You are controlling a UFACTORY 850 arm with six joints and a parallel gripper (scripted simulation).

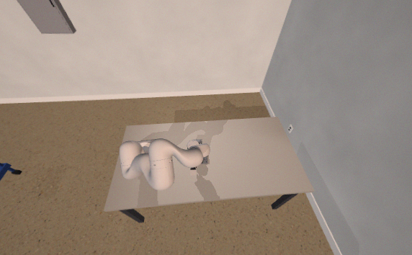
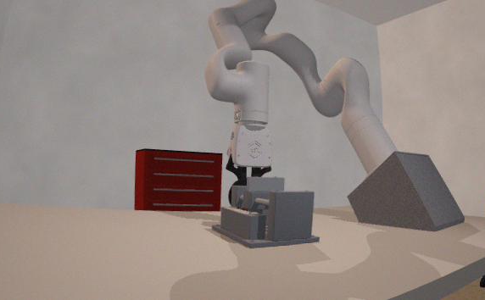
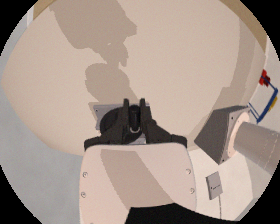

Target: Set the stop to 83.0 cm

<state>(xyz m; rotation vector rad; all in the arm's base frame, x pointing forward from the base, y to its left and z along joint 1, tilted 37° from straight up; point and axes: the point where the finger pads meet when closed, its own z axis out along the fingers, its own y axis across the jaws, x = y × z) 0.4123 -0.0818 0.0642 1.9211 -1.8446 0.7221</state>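
My hand is 10 mm short of the handwheel, 20 mm to the right of it and 10 mm above it.
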